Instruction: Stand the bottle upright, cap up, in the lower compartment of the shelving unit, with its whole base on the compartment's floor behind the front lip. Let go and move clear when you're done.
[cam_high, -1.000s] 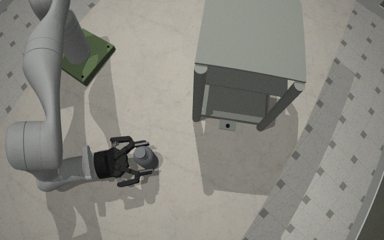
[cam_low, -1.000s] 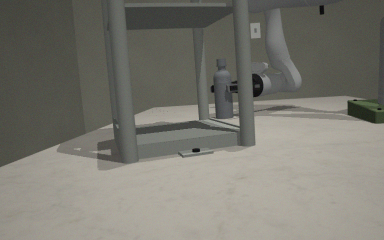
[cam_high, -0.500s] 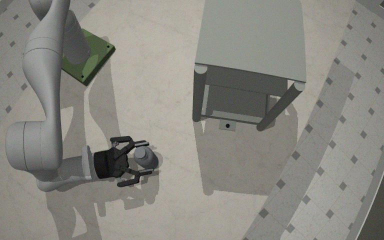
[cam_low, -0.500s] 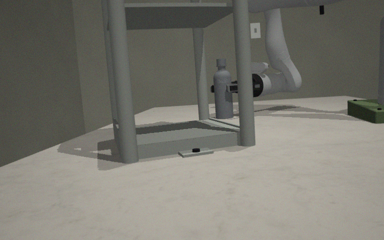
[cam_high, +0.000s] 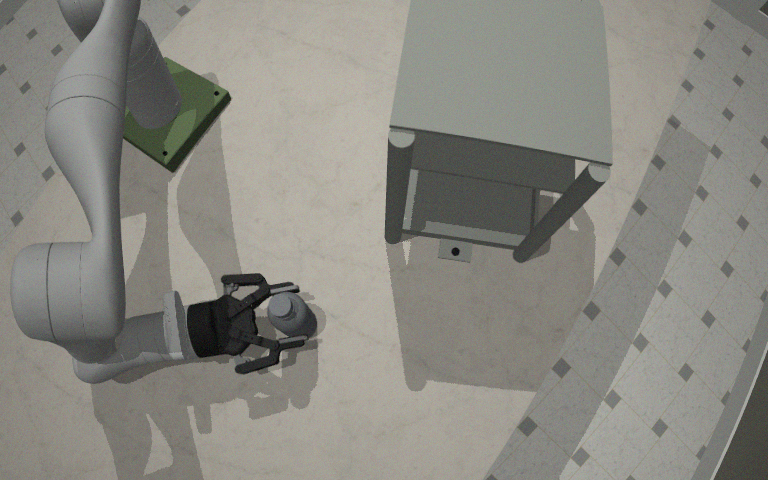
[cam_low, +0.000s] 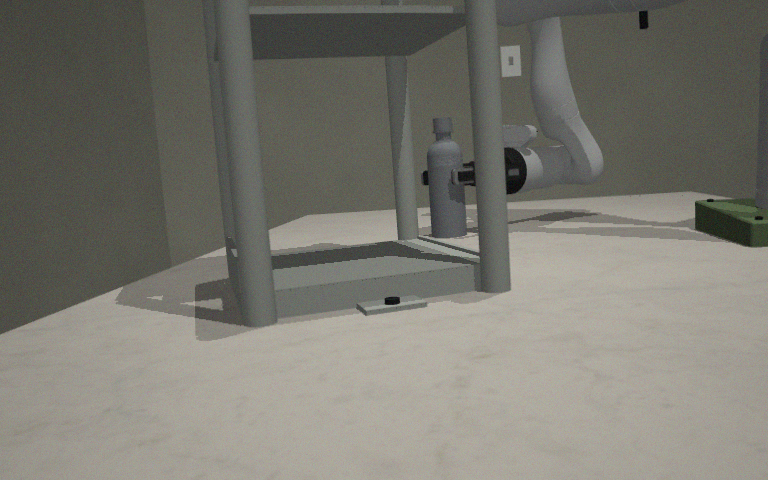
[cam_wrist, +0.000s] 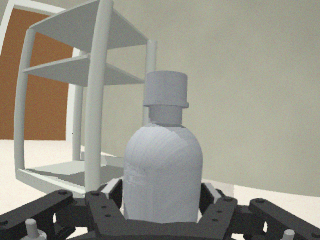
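Now: the grey bottle 2 cm above my hand. From my hand the other things lie so: shelving unit 8 cm ahead, 33 cm to the left, 9 cm above.
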